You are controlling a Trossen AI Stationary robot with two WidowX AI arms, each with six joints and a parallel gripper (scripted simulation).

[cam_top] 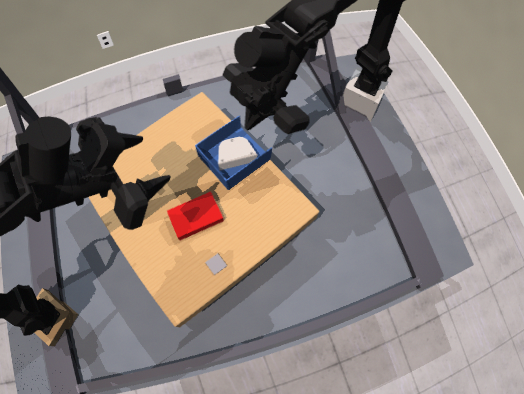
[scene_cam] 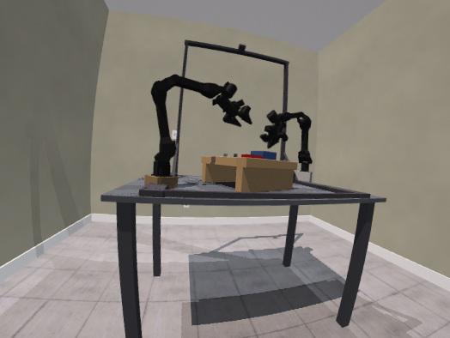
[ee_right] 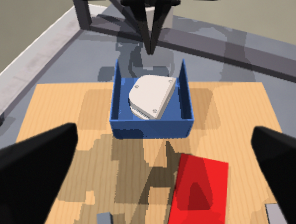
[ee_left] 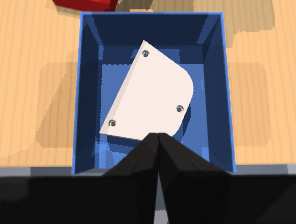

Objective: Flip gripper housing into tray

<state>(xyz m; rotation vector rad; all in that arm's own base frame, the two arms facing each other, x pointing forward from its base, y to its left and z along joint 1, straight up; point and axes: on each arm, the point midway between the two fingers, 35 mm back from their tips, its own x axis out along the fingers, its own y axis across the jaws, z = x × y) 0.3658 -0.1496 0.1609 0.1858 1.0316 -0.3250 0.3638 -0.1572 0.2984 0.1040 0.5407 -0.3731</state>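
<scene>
Right now the blue tray is 90 mm below my left hand and 70 mm to the right of it. The rest, counted from my left hand: red block 190 mm to the right, 90 mm below, 60 mm ahead; then wooden platform 180 mm to the right, 160 mm below, 10 mm ahead.
</scene>
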